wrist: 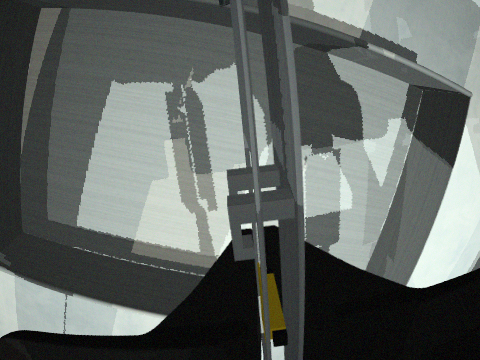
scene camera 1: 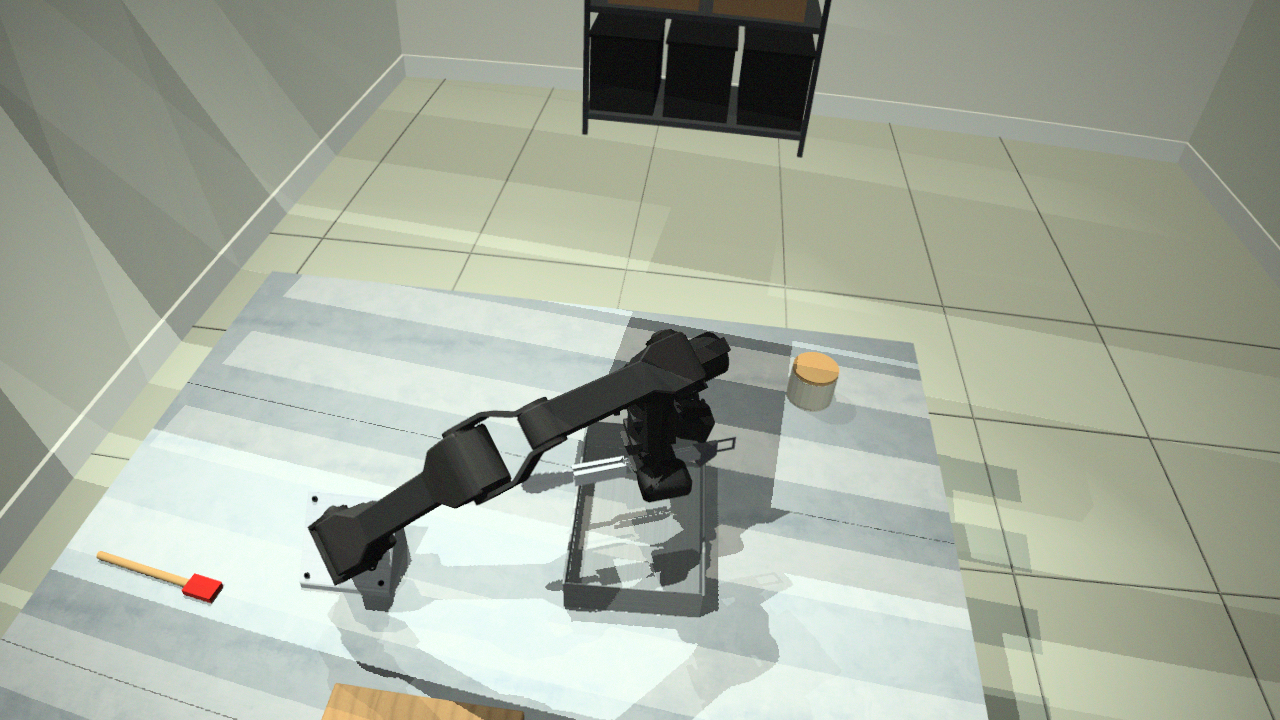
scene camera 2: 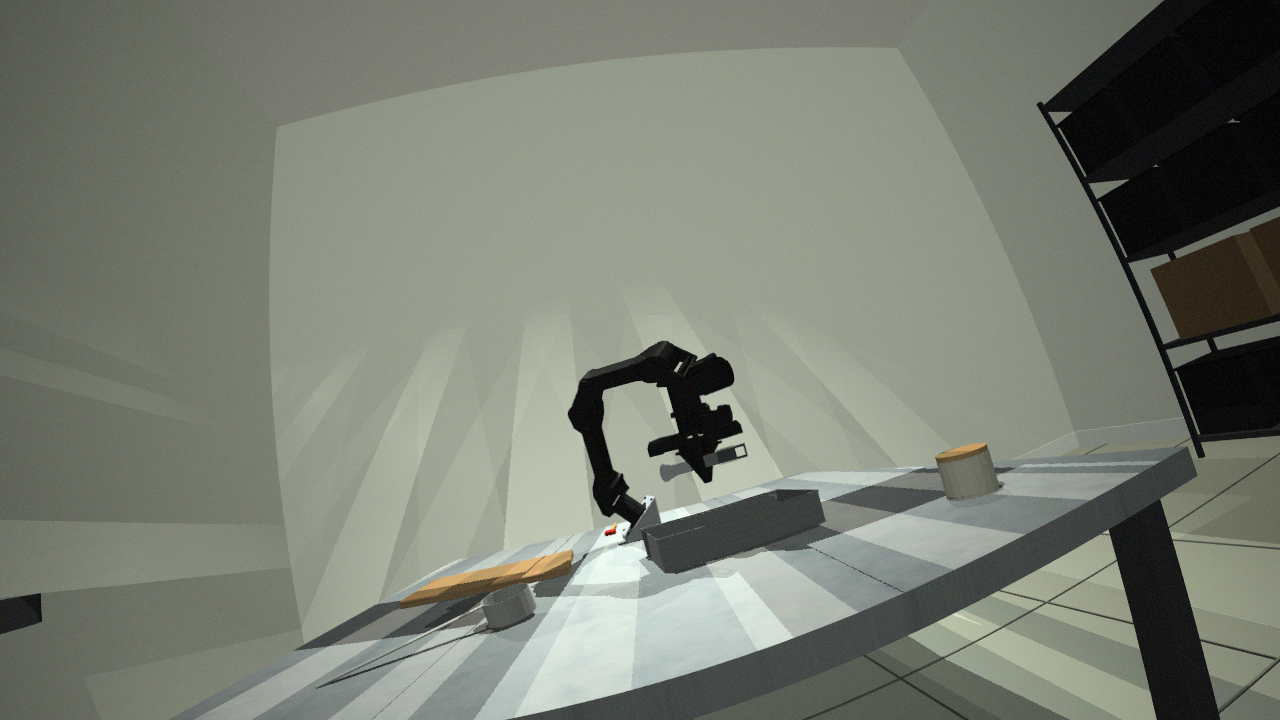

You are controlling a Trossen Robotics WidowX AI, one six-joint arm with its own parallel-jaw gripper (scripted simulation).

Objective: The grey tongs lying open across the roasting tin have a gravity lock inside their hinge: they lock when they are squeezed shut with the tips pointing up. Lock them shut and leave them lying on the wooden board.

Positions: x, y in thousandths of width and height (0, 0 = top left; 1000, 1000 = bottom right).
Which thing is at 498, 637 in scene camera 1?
My gripper.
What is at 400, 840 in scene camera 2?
A grey dish with long handle.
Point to a red spatula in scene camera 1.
At 157, 816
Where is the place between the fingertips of my gripper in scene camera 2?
554, 670
